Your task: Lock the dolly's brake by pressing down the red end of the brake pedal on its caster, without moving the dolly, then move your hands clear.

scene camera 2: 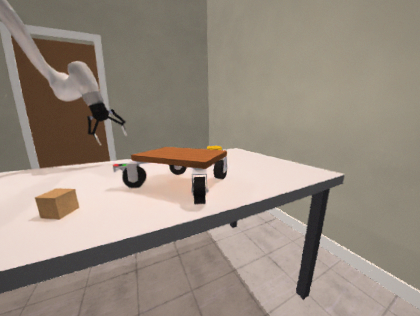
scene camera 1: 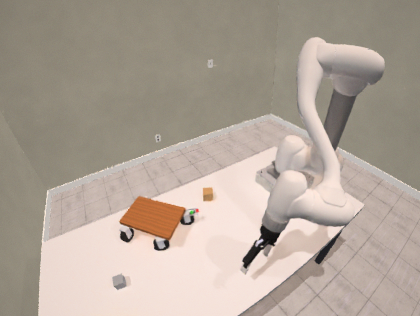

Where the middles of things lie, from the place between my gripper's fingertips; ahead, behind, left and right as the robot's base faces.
The wooden block (scene camera 2: pixel 56 204) lies 50 mm behind my hand, 560 mm to the right of it and 110 mm below it. The rest, counted from my hand: dolly (scene camera 2: pixel 178 159): 300 mm ahead, 490 mm to the right, 80 mm below.
